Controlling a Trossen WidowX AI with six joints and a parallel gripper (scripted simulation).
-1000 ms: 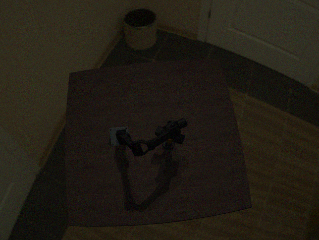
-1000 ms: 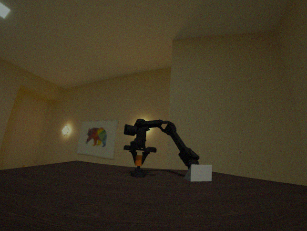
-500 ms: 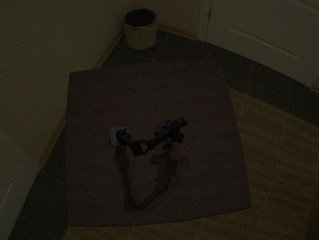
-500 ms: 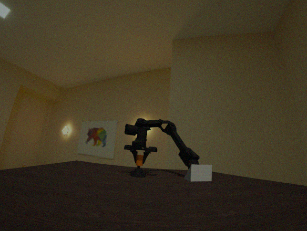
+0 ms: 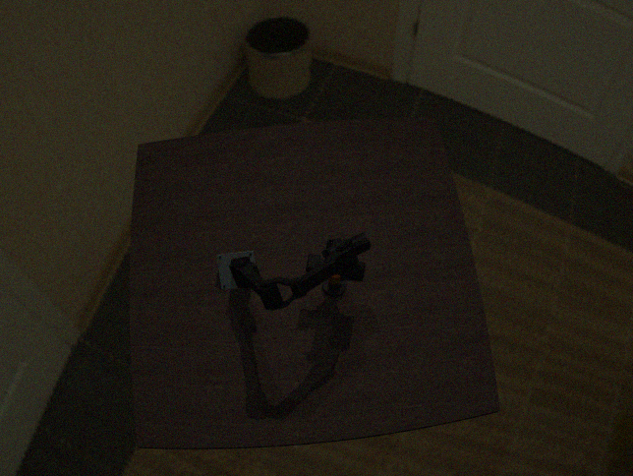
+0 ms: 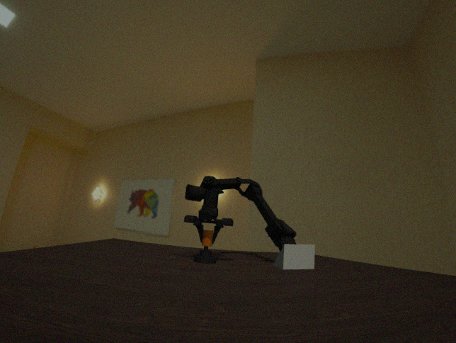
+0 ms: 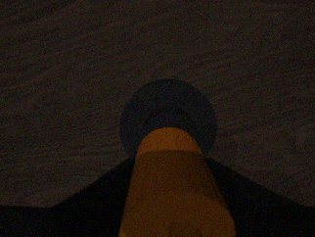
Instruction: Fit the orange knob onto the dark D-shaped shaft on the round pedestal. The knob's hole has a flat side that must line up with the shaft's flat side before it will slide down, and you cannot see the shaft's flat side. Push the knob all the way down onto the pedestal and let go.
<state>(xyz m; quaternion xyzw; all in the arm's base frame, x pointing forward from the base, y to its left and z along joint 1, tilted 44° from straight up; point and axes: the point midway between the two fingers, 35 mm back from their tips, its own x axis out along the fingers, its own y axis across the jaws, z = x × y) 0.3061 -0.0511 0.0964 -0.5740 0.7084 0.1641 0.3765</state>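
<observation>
The orange knob lies 20 mm above my gripper tip. The rest, counted from my gripper tip: dark round pedestal: 40 mm below.
</observation>
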